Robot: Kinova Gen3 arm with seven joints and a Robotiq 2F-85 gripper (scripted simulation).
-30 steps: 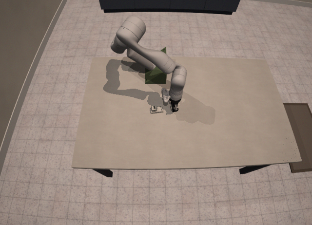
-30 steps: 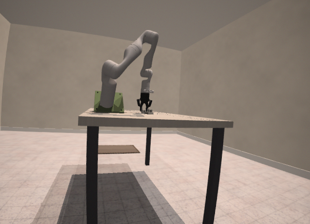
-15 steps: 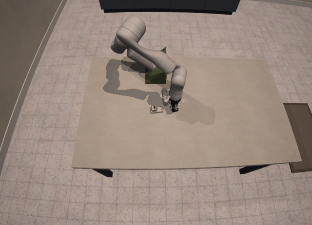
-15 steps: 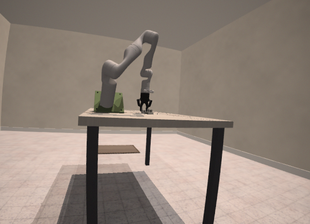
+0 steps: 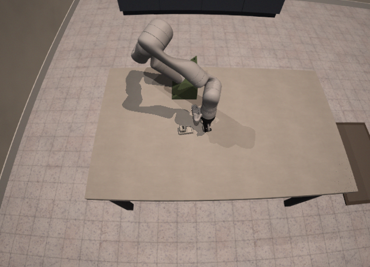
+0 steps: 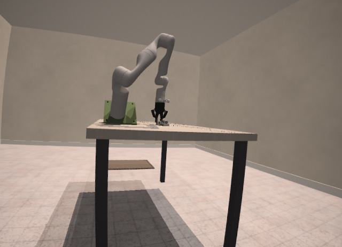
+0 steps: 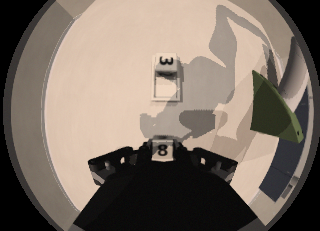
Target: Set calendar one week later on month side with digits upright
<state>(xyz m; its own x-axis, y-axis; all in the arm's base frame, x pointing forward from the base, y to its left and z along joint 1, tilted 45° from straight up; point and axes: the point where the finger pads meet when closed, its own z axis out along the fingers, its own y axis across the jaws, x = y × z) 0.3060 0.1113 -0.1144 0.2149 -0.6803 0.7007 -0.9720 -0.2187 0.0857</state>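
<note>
Now: the white tray 20 mm ahead of my hand, 100 mm to the right of it and 20 mm below it.
</note>
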